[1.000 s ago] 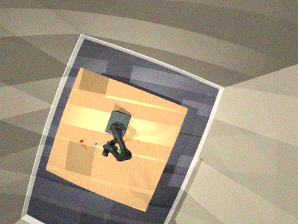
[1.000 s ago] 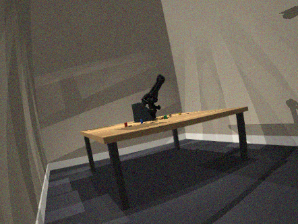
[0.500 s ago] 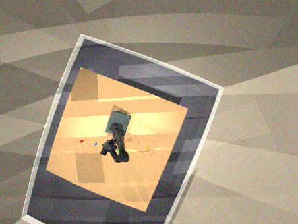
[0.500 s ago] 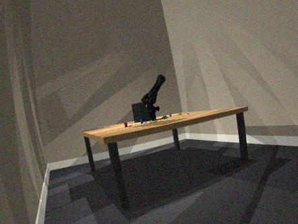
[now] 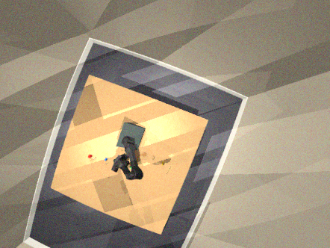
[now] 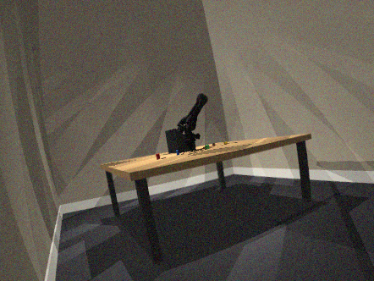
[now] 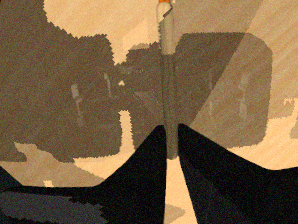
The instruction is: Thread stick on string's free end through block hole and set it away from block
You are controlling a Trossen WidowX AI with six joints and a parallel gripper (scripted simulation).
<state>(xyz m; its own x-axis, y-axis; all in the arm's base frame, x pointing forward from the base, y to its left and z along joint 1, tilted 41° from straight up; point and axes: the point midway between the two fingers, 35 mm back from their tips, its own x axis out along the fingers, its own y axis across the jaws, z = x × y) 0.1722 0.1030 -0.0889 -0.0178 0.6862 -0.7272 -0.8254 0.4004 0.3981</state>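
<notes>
Right now my gripper tip is 3 cm to the right of the thin wooden stick, 2 cm short of it and 1 cm below it. Also, from my gripper tip: round button (17 cm to the left, 10 cm behind, 1 cm above); then blue object (16 cm to the right, 11 cm ahead, 2 cm above); then green block (10 cm to the left, 7 cm ahead, 2 cm above).
</notes>
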